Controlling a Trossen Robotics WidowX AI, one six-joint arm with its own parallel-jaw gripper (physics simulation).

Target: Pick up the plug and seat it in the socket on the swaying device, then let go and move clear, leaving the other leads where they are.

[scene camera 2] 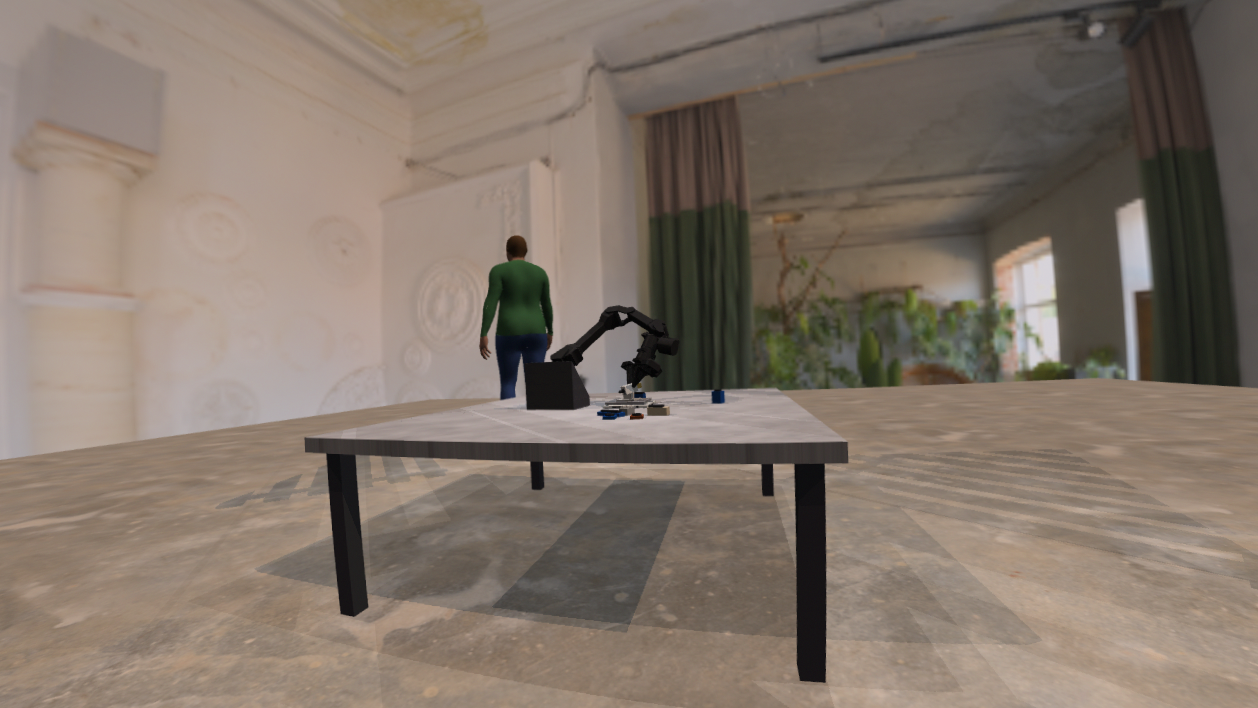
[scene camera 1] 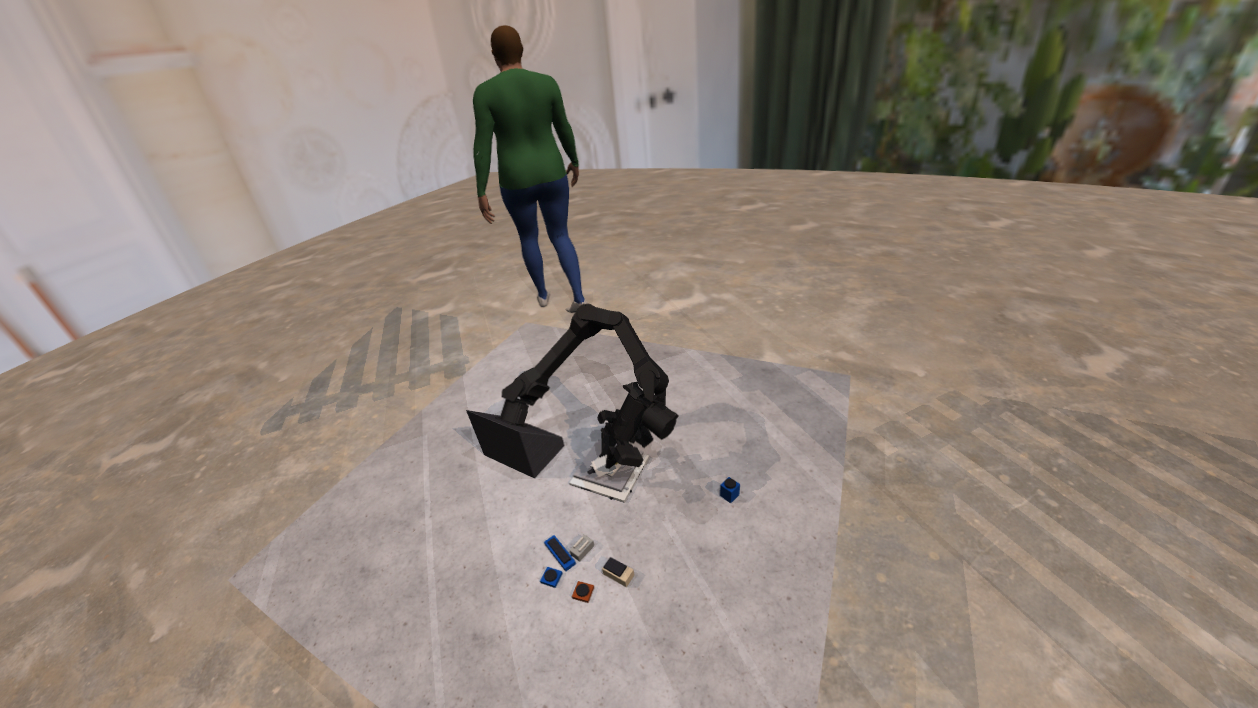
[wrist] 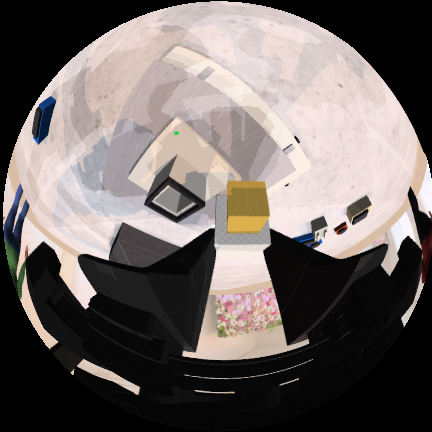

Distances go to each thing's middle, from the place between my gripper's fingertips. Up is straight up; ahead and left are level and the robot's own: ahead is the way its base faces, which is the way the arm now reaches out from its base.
The device (scene camera 1: 617,484) is 20 mm behind my hand, 30 mm to the left of it and 40 mm below it.
